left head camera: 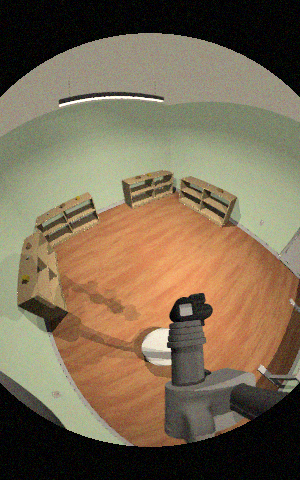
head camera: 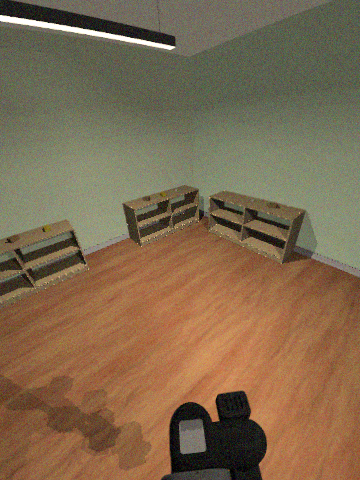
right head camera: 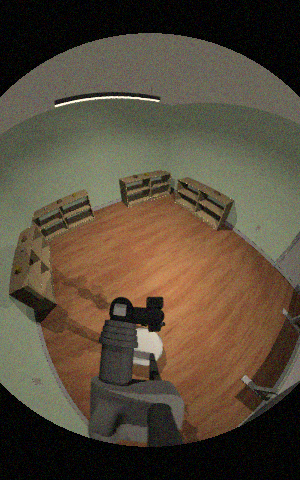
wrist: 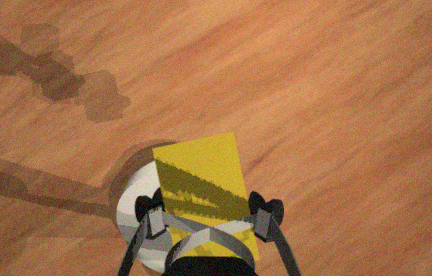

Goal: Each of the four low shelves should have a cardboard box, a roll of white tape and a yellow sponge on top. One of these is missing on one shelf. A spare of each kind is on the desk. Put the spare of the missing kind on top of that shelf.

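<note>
Visible: own gripper (wrist: pixel 209 204), plus yellow sponge (wrist: pixel 201 180).
</note>
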